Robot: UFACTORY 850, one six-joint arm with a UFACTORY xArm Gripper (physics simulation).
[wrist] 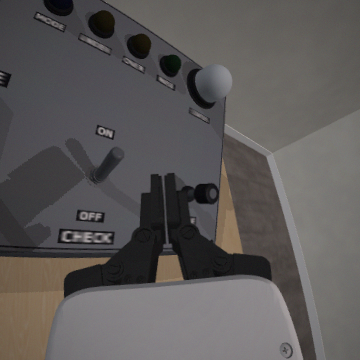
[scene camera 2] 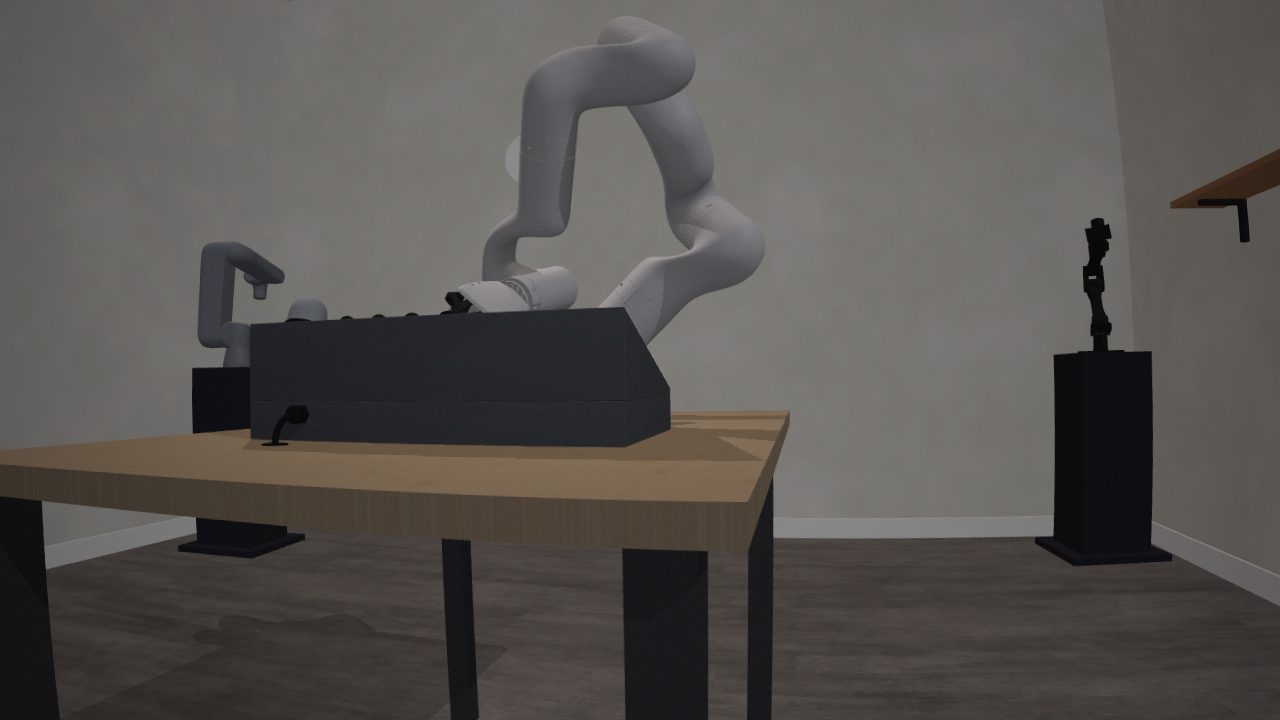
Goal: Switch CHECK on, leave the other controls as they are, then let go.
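The CHECK lever is a grey toggle on the sloped dark panel. In the wrist view its base is between the ON label and the OFF label, and its tip leans up and right, to the ON side. The CHECK label is below OFF. My gripper is shut and empty, to the right of the lever, with a visible gap between them. In the scene view the panel's back hides the lever and most of the gripper.
A black knob sticks out close to the right of my fingers, its label partly hidden. A row of dark, amber and green buttons and a white dome lies along the panel's far edge. The panel stands on a wooden table.
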